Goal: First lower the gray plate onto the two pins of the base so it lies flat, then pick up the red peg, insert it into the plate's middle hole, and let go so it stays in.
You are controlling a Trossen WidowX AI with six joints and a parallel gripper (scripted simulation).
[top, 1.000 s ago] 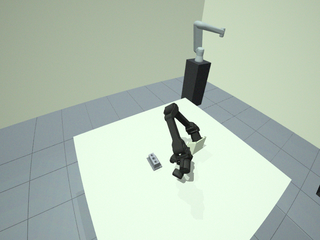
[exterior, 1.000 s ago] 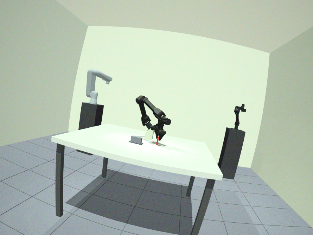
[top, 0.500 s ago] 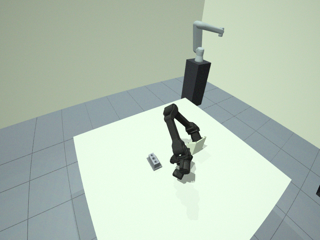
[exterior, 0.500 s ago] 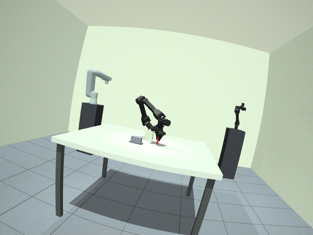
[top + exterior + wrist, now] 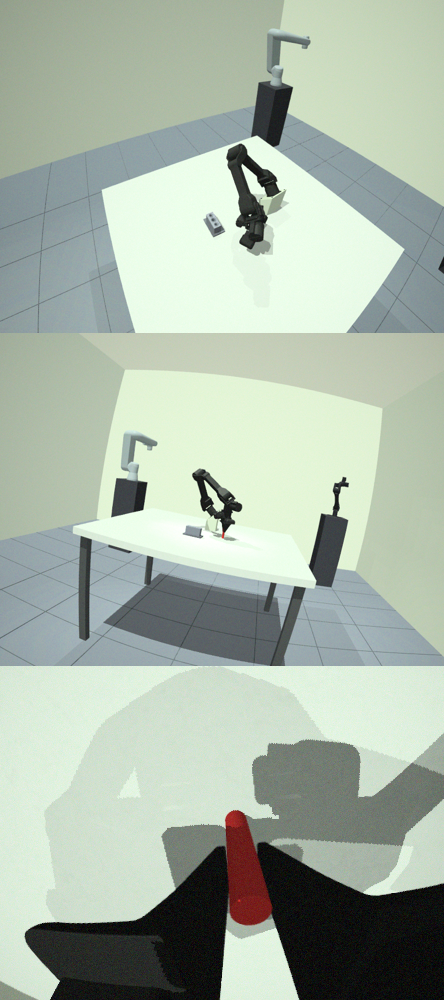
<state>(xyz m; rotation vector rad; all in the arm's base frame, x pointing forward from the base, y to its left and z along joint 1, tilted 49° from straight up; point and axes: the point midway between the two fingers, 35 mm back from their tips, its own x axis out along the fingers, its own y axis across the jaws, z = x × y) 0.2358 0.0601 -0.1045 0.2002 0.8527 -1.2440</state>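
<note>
Now: gripper tip 18 cm to the left of the gray plate and 11 cm short of it. Round my gripper tip: red peg right at my gripper tip.
</note>
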